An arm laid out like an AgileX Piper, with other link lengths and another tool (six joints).
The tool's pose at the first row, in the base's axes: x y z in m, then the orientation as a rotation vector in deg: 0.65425, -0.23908, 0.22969, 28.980, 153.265, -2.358
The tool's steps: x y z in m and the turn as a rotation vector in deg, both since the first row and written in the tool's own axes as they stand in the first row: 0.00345, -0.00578, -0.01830, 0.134, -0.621, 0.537; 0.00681, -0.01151, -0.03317, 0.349, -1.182, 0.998; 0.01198, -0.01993, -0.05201, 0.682, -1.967, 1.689; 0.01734, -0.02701, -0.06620, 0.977, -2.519, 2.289; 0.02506, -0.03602, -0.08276, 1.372, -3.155, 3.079
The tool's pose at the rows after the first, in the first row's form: 0.64206, -0.24139, 0.24473, 29.643, 152.531, -2.532; 0.63131, -0.24404, 0.25668, 30.236, 151.882, -2.820; 0.61651, -0.24817, 0.27139, 31.130, 150.960, -3.251; 0.60386, -0.25146, 0.28184, 31.922, 150.282, -3.600; 0.58758, -0.25550, 0.29341, 32.976, 149.472, -4.045
